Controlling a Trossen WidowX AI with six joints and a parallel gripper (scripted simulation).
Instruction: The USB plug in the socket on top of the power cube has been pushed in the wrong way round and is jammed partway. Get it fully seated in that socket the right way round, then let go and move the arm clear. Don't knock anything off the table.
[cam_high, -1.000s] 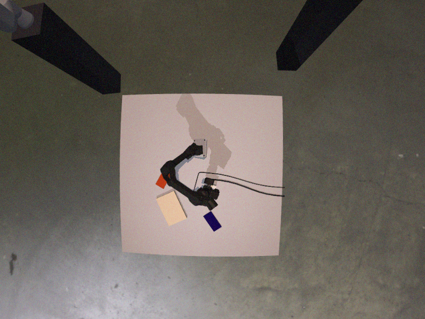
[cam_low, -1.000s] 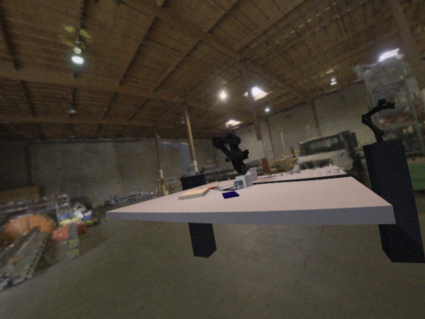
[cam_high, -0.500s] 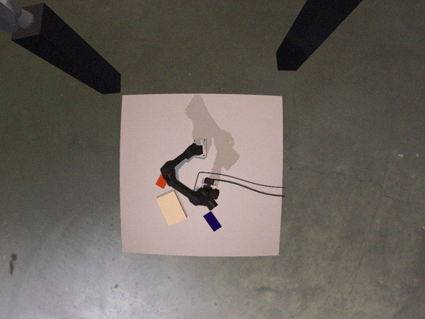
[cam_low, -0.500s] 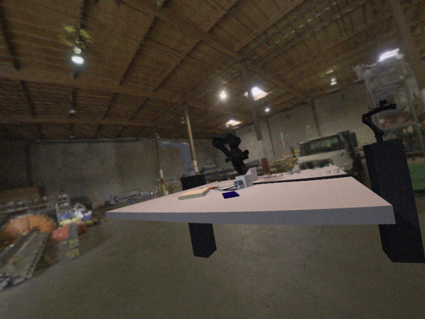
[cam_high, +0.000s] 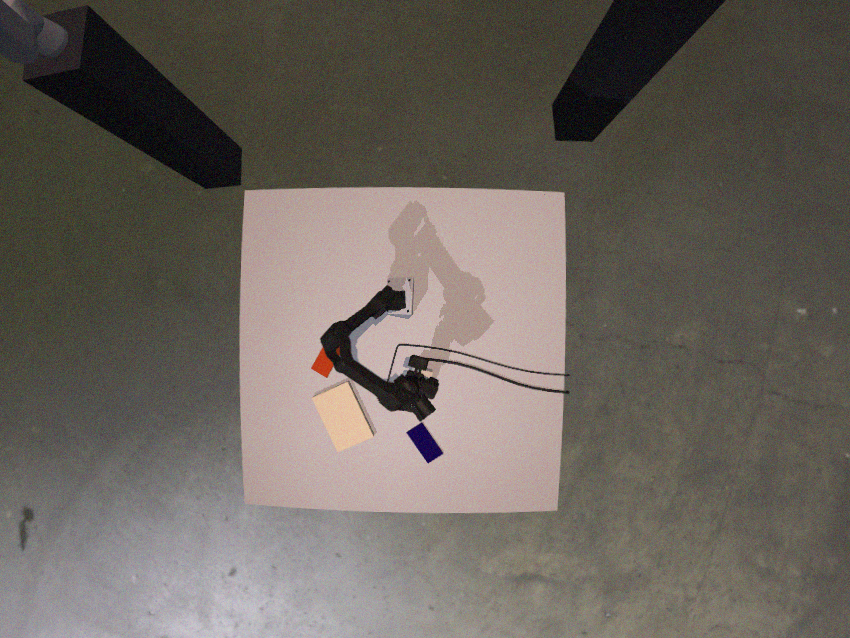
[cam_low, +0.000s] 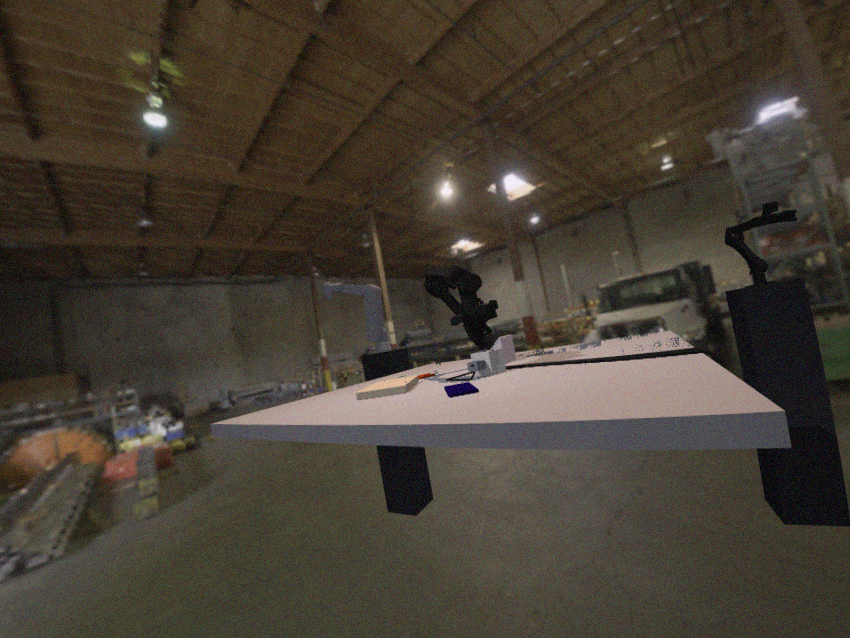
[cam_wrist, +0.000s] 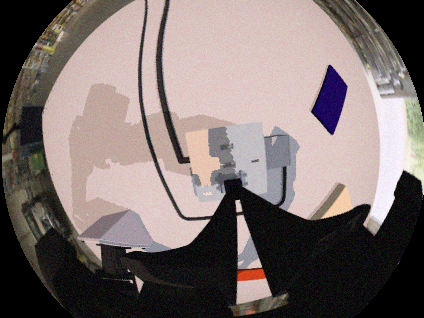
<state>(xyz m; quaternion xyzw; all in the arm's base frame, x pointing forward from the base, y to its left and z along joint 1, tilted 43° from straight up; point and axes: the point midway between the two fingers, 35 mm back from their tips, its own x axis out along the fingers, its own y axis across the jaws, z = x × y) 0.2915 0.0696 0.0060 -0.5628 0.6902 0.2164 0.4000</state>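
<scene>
Right now my gripper tip is 20 mm above the dark USB plug. Round my gripper tip: orange block: 80 mm behind, 340 mm to the right, 100 mm below; beige block: 150 mm ahead, 290 mm to the right, 100 mm below; dark blue block: 270 mm ahead, 20 mm to the left, 100 mm below.
</scene>
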